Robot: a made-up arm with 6 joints.
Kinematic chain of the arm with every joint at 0, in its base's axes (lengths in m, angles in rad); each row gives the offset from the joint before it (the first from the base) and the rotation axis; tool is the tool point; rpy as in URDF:
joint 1: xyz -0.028 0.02 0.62 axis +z
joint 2: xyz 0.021 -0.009 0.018 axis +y
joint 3: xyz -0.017 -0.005 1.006 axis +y
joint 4: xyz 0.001 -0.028 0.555 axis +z
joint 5: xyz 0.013 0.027 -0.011 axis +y
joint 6: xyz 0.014 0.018 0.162 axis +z
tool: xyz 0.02 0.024 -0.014 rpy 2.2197 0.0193 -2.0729
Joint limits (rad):
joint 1: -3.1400..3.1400
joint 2: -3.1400..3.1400
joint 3: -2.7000..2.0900
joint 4: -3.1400..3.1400
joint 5: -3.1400..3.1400
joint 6: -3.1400..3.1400
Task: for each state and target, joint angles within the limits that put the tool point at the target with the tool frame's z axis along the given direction. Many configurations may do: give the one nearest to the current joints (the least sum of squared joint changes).
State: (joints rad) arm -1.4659 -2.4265 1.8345 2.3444 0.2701 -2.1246
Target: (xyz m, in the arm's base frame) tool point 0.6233 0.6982 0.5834 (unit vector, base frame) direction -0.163 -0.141 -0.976
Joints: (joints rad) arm -2.2603 -2.2576 2.0787 2.1036 0.9711 -2.6403
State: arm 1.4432 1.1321 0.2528 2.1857 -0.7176 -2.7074
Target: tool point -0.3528 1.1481 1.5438 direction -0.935 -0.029 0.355
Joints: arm 1.9799 0.5701 0.8433 2.1132 -1.0798 -2.8718
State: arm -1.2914 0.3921 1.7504 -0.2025 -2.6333 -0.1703
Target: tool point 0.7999 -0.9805 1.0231 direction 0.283 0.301 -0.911
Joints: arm -0.9074 1.0556 0.9663 -0.2147 -2.7376 -0.2972
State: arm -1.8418 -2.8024 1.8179 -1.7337 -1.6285 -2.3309
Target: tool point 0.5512 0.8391 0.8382 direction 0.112 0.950 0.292
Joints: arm -2.1494 -1.9514 1.6166 -2.3541 -1.2709 -2.8849
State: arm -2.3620 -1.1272 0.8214 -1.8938 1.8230 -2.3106
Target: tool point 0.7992 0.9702 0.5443 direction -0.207 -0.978 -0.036
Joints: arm -2.4378 -1.9935 1.2525 -1.9191 1.8193 -2.2162
